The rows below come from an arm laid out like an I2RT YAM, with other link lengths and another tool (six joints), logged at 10 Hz.
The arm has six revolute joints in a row. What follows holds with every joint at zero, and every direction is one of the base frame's.
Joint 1 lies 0.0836 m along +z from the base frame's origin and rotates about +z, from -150 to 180 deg.
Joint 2 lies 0.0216 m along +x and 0.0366 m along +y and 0.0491 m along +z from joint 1 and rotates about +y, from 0 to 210 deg.
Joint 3 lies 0.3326 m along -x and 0.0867 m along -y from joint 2 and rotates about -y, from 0 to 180 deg.
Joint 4 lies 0.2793 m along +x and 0.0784 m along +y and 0.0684 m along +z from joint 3 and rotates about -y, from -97 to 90 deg.
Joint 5 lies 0.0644 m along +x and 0.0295 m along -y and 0.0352 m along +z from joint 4 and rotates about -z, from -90 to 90 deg.
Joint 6 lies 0.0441 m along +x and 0.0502 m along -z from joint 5 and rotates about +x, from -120 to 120 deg.
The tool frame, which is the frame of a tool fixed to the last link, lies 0.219 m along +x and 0.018 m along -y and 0.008 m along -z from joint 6; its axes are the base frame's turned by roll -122.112, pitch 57.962 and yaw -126.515 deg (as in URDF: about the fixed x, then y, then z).
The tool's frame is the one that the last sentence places.
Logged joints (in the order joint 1, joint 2, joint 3, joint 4, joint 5, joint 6), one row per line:
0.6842 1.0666 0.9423 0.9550 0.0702 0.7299
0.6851 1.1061 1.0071 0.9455 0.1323 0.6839
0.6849 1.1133 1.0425 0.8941 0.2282 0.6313
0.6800 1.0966 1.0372 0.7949 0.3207 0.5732
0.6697 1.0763 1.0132 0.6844 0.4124 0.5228
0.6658 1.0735 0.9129 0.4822 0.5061 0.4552
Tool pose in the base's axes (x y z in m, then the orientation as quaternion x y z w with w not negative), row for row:
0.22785 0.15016 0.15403 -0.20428 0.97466 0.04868 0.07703
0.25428 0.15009 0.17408 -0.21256 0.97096 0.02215 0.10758
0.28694 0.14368 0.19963 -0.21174 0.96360 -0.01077 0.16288
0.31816 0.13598 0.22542 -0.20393 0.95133 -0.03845 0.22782
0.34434 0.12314 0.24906 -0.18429 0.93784 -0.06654 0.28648
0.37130 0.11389 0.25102 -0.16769 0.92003 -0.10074 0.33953
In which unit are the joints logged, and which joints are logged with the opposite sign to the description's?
The joints are logged in radians. Opposite sign: joint 4.
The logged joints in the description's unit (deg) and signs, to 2 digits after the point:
39.20 61.11 53.99 -54.72 4.02 41.82
39.25 63.37 57.70 -54.17 7.58 39.18
39.24 63.79 59.73 -51.23 13.07 36.17
38.96 62.83 59.43 -45.54 18.37 32.84
38.37 61.67 58.05 -39.21 23.63 29.95
38.15 61.51 52.31 -27.63 29.00 26.08

